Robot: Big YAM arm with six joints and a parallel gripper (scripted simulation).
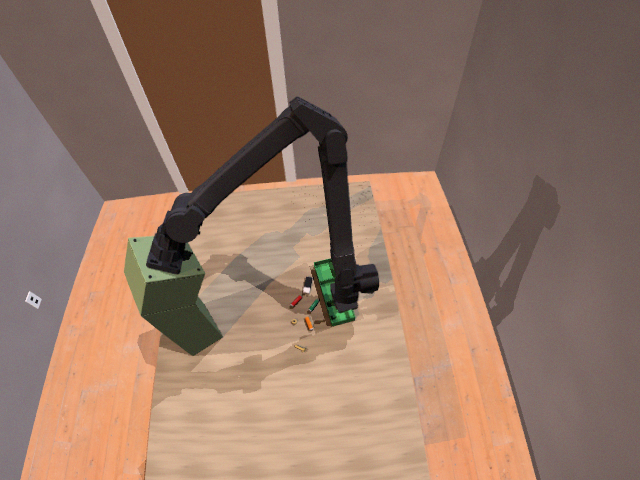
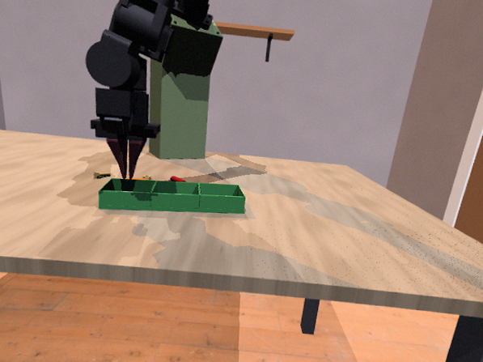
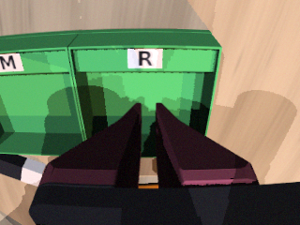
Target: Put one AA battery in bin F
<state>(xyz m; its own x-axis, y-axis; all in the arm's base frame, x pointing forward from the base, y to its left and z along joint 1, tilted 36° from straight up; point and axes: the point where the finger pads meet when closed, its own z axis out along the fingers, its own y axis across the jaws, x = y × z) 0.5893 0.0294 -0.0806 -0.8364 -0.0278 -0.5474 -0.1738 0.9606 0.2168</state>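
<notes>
Right now my hand is 8 cm to the right of the green three-compartment bin, 4 cm above it and 3 cm past it. Round my hand: black-and-white block (12 cm behind, 11 cm to the left, 5 cm below); then orange AA battery (12 cm behind, 5 cm below, 4 cm to the right); then green battery (10 cm behind, 5 cm below, 3 cm to the left).
</notes>
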